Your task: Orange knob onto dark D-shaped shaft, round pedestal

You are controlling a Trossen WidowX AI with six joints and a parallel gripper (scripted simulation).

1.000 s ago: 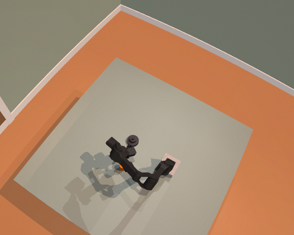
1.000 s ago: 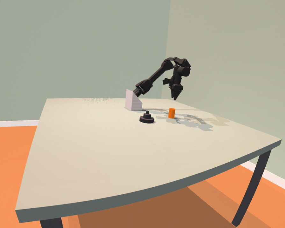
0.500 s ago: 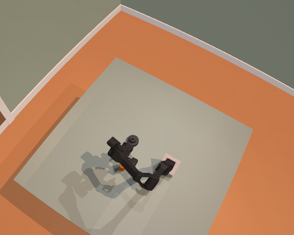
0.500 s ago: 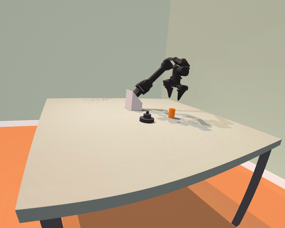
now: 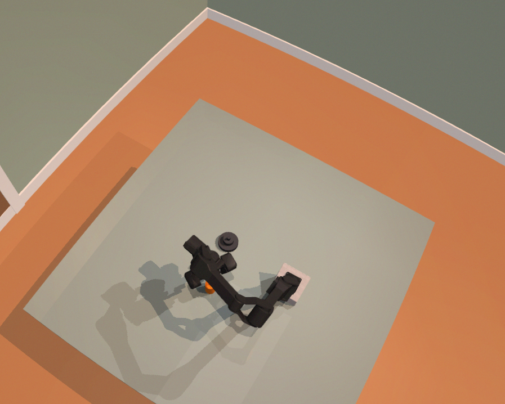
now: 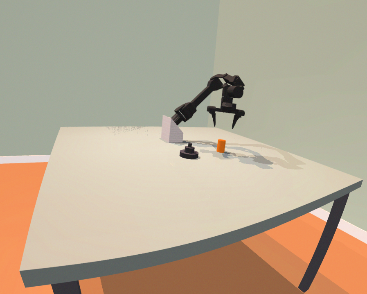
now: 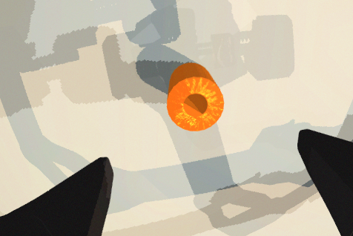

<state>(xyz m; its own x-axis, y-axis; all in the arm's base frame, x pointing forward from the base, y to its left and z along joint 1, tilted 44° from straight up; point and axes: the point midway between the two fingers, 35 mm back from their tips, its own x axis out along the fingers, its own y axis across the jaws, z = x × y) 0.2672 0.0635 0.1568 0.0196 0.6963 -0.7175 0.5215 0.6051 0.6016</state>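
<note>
Now: the orange knob 100 mm below my gripper tip. The rest, counted from my gripper tip: dark pedestal (40 mm ahead, 210 mm to the right, 100 mm below).
</note>
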